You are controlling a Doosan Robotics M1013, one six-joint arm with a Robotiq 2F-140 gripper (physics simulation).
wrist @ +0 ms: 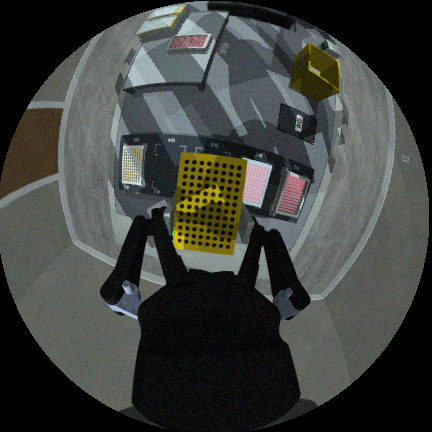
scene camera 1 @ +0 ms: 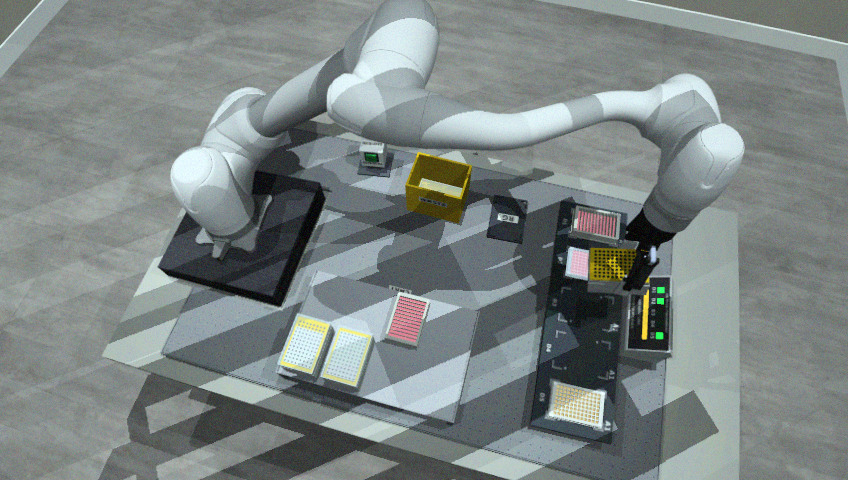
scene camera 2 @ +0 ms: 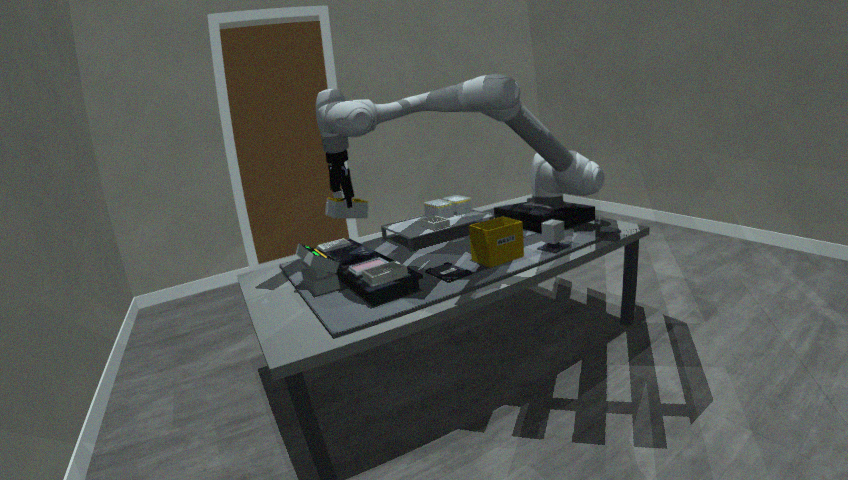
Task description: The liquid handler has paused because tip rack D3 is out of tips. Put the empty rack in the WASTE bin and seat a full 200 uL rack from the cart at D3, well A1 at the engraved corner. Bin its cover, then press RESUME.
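Places are measured from the arm's base along level axes (x ahead, y left, z up), in centimetres.
Pixels of known places: gripper, fingertip midpoint: (wrist: pixel 207 204) (scene camera 1: pixel 619 275) (scene camera 2: pixel 344 213); arm's base, link origin: (scene camera 1: pixel 236 220) (scene camera 2: pixel 547 206).
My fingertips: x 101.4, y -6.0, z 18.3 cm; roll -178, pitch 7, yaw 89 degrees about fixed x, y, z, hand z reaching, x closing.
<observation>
For each thing: its top centre in the pictures, then the offset to it from my fingertips. "spot": a spot on its surface instead. Level surfaces: height alone.
- empty yellow tip rack, top centre: (wrist: pixel 204 215) (scene camera 1: pixel 624 262) (scene camera 2: pixel 344 195) dx -1.0, dy +0.2, dz +6.3 cm
- black deck, surface height: dz -18.8 cm
- yellow WASTE bin, top centre: (scene camera 1: pixel 439 175) (scene camera 2: pixel 495 223) (wrist: pixel 325 64) dx -46.4, dy +26.9, dz -10.9 cm
- cart, top centre: (scene camera 1: pixel 379 341) (wrist: pixel 174 37) (scene camera 2: pixel 437 219) dx -53.0, dy -20.3, dz -17.8 cm
- pink plate, top centre: (wrist: pixel 252 183) (scene camera 1: pixel 591 264) (scene camera 2: pixel 368 264) dx -1.6, dy +10.3, dz -17.4 cm
- tan rack, top centre: (scene camera 1: pixel 577 403) (wrist: pixel 131 164) (scene camera 2: pixel 333 243) dx -3.4, dy -26.9, dz -17.4 cm
- status panel, surface spot: (scene camera 1: pixel 648 315) spot: dx +11.5, dy -3.6, dz -12.2 cm
My gripper (scene camera 1: pixel 638 272) (scene camera 2: pixel 345 199) (wrist: pixel 207 204) is shut on the empty yellow tip rack (scene camera 1: pixel 606 263) (scene camera 2: pixel 346 209) (wrist: pixel 210 200), gripped by its sides and held level, well above the black deck (scene camera 1: pixel 586 356) (wrist: pixel 162 172). The rack's holes are dark; it partly hides slot D3 in the wrist view. The yellow WASTE bin (scene camera 1: pixel 451 211) (scene camera 2: pixel 496 245) (wrist: pixel 306 86) stands upright; a pale patch shows inside. Two white-and-yellow racks, one (scene camera 1: pixel 306 344) (scene camera 2: pixel 438 206) and another (scene camera 1: pixel 348 356) (scene camera 2: pixel 458 202), stand on the cart (scene camera 1: pixel 428 380) (scene camera 2: pixel 410 230) (wrist: pixel 165 65). RESUME is not readable.
The deck holds a red rack (scene camera 1: pixel 596 223) (wrist: pixel 292 194) at D1, a pink plate (scene camera 1: pixel 577 261) (wrist: pixel 257 182) at D2 and a tan rack (scene camera 1: pixel 576 404) (wrist: pixel 132 165) at D5. A status panel (scene camera 1: pixel 648 315) stands beside it. Another red rack (scene camera 1: pixel 408 319) (wrist: pixel 190 42) is on the cart.
</observation>
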